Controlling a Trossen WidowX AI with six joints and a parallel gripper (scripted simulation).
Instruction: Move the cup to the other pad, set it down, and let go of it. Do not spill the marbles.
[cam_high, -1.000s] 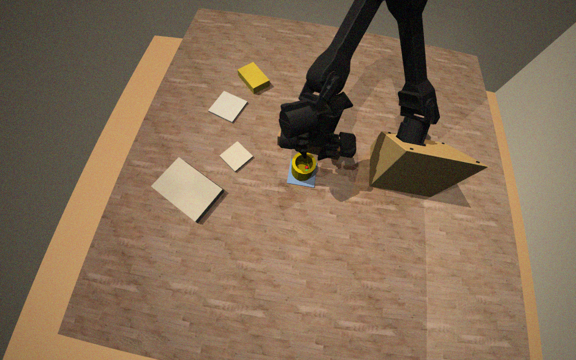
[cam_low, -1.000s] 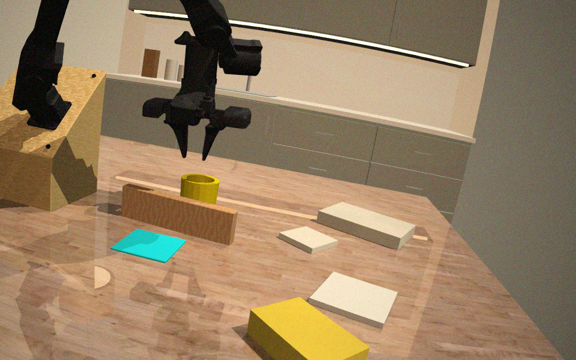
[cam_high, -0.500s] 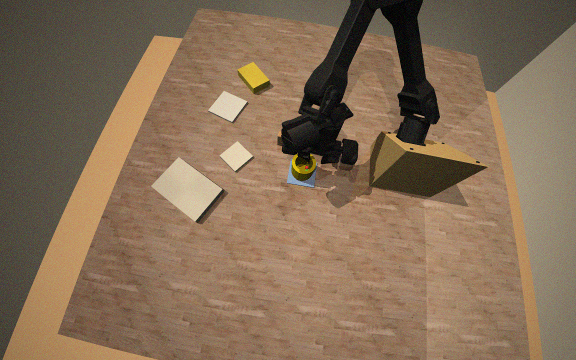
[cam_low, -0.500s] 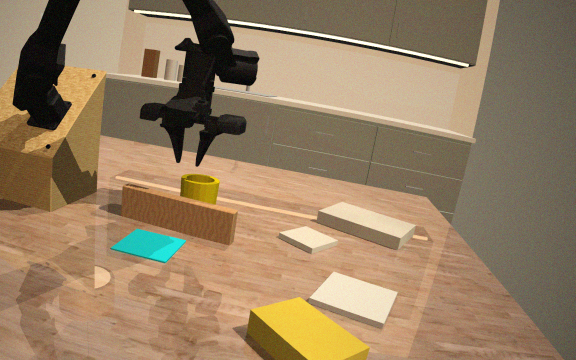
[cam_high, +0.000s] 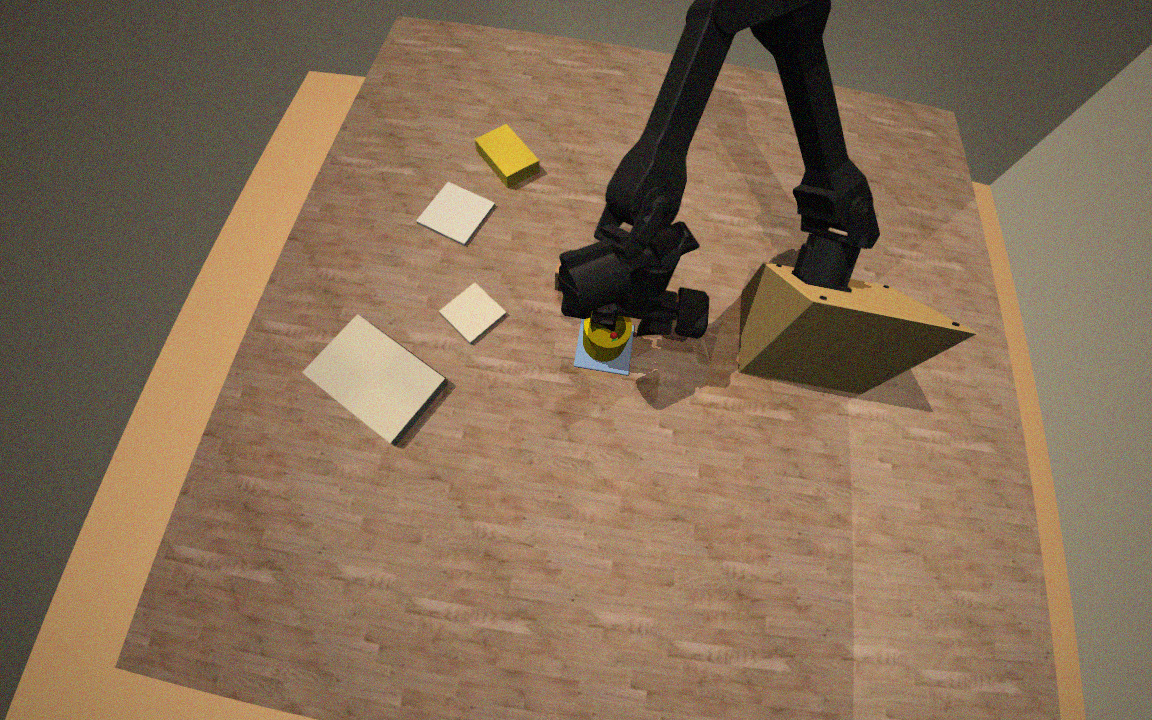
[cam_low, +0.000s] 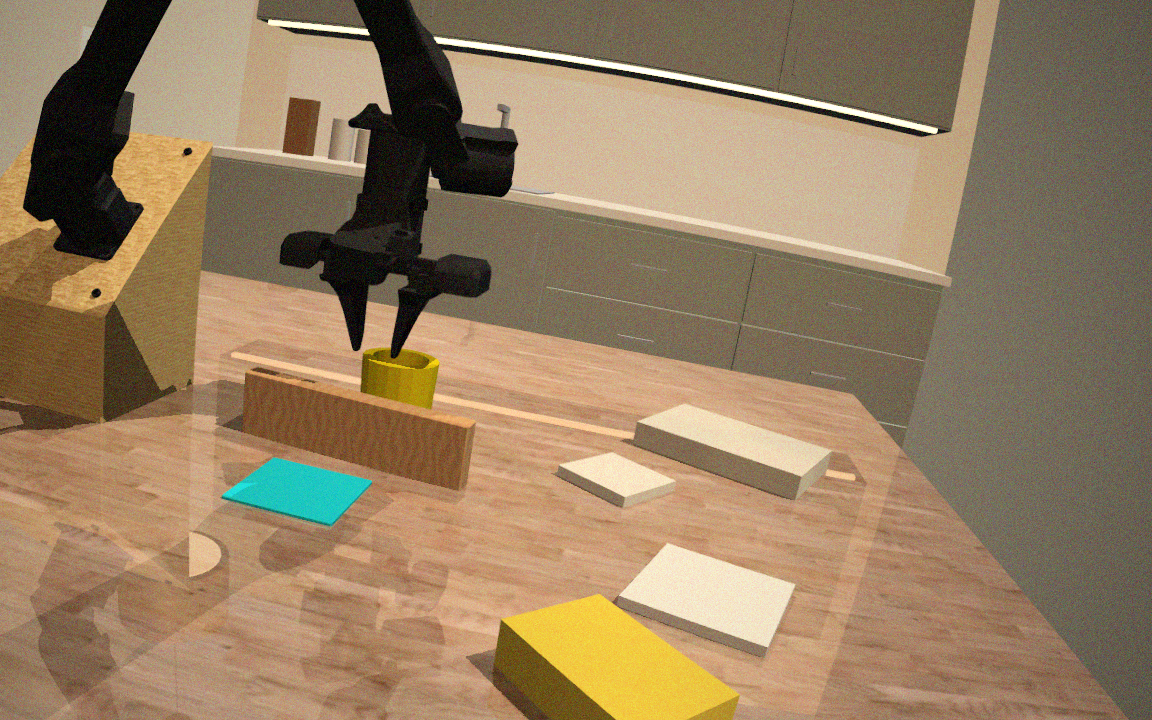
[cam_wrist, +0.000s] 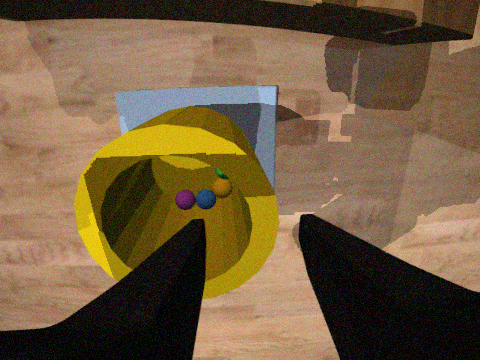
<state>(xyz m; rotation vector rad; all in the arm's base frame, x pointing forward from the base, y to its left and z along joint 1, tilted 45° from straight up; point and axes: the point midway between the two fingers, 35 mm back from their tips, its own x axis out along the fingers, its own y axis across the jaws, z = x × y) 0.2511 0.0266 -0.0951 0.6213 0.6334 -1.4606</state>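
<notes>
The yellow cup lies 3 cm below my gripper tip and 2 cm ahead of it. Also, from my gripper tip: light blue pad 8 cm below, 2 cm ahead; purple marble 5 cm below, 3 cm ahead, 1 cm to the left; blue marble 5 cm below, 2 cm ahead, 1 cm to the left.
</notes>
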